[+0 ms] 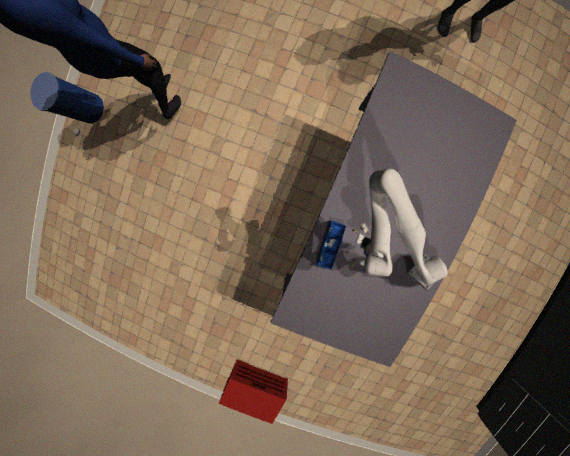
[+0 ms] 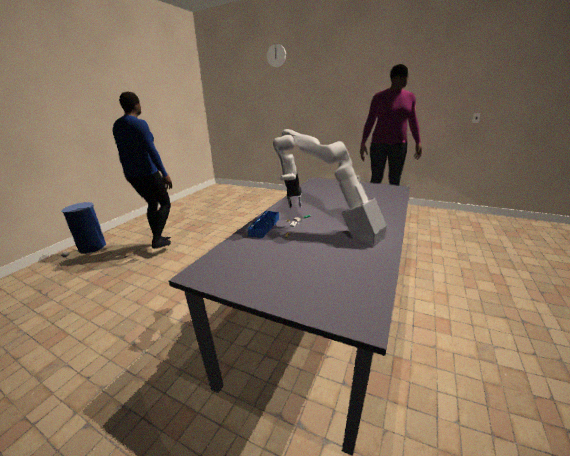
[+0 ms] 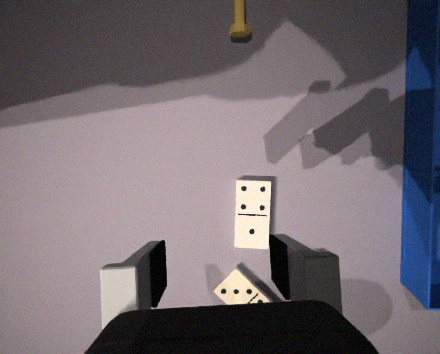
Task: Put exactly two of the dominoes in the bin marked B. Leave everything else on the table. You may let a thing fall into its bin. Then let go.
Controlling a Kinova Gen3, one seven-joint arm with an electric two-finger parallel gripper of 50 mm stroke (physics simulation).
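Frame: origin at the arm's base, x right, y ahead, z up, level; centimetres.
Where they show: gripper, fingertip midpoint: [image 2: 295,207] [image 3: 218,260]; arm's base, link origin: [image 2: 358,205].
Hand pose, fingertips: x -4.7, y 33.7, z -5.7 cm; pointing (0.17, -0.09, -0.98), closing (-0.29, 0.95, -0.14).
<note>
Things, the pixels of their top centre, and the offset from my fingertips. Level surfaces: height alone.
- white domino, top centre: [image 3: 252,215] dx -0.5, dy +1.3, dz -9.9 cm
- second domino, top centre: [image 3: 248,303] dx +6.0, dy +2.7, dz -9.9 cm
- blue three-part bin, top centre: [image 1: 331,246] [image 2: 264,219] dx -11.8, dy +13.5, dz -6.0 cm
- small white shape, top centre: [image 1: 331,242] dx -10.7, dy +14.0, dz -9.2 cm
- yellow bolt, top centre: [image 3: 238,5] [image 2: 287,233] dx -14.4, dy -3.4, dz -9.3 cm
- table, surface height: dz -10.6 cm
- small yellow nut, top centre: [image 1: 355,230] dx +1.9, dy +6.6, dz -9.8 cm
- green item, top centre: [image 2: 307,215] dx +12.4, dy -0.3, dz -9.6 cm
My gripper [image 1: 366,243] [image 2: 295,204] [image 3: 218,260] is open and empty, pointing down above the table near the dominoes. A white domino [image 3: 253,214] with four and one pips lies flat, ahead of the fingertips and towards the right finger. A second domino [image 3: 237,289] with three pips on its visible half lies at an angle, partly hidden by the gripper body. The blue three-part bin [image 1: 327,258] [image 2: 257,231] [image 3: 418,235] stands beside them. A small white shape [image 1: 330,243] shows in its middle compartment, bin B; its letter is too small to read here.
A yellow bolt [image 2: 287,235] [image 3: 240,24] lies on the table [image 1: 440,125] [image 2: 300,280]. A small yellow nut [image 1: 354,230] lies near the dominoes, and a green item [image 2: 307,216] lies beyond them. Two people stand beyond the table.
</note>
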